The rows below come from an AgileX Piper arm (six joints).
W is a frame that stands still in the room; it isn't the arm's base.
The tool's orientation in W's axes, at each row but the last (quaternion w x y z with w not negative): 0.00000 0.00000 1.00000 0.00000; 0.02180 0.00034 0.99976 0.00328; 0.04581 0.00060 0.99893 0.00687; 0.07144 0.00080 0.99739 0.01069; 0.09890 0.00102 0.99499 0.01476; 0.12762 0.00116 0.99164 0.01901; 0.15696 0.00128 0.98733 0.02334; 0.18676 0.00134 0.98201 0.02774; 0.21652 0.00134 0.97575 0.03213; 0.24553 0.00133 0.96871 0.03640; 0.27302 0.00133 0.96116 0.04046
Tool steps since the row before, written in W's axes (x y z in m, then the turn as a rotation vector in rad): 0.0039 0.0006 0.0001 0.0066 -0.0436 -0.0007; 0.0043 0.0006 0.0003 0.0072 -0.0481 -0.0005; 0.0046 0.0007 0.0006 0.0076 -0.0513 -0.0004; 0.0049 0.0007 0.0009 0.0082 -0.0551 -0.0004; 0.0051 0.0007 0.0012 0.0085 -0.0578 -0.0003; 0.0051 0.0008 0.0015 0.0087 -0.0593 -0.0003; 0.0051 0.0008 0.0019 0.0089 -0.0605 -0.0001; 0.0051 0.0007 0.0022 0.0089 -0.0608 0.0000; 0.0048 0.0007 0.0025 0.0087 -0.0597 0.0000; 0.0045 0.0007 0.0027 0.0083 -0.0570 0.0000; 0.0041 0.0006 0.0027 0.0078 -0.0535 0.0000
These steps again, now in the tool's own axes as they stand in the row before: -0.0039 0.0006 -0.0001 -0.0066 -0.0436 0.0007; -0.0043 0.0006 -0.0001 -0.0072 -0.0481 0.0005; -0.0046 0.0007 -0.0002 -0.0076 -0.0513 0.0004; -0.0050 0.0007 -0.0002 -0.0082 -0.0551 0.0004; -0.0052 0.0007 -0.0002 -0.0086 -0.0578 0.0003; -0.0053 0.0008 -0.0001 -0.0088 -0.0593 0.0003; -0.0054 0.0009 -0.0002 -0.0090 -0.0605 0.0001; -0.0055 0.0008 -0.0001 -0.0091 -0.0608 0.0000; -0.0054 0.0008 -0.0002 -0.0089 -0.0597 0.0000; -0.0052 0.0008 -0.0002 -0.0085 -0.0570 0.0000; -0.0049 0.0007 -0.0001 -0.0080 -0.0535 0.0000
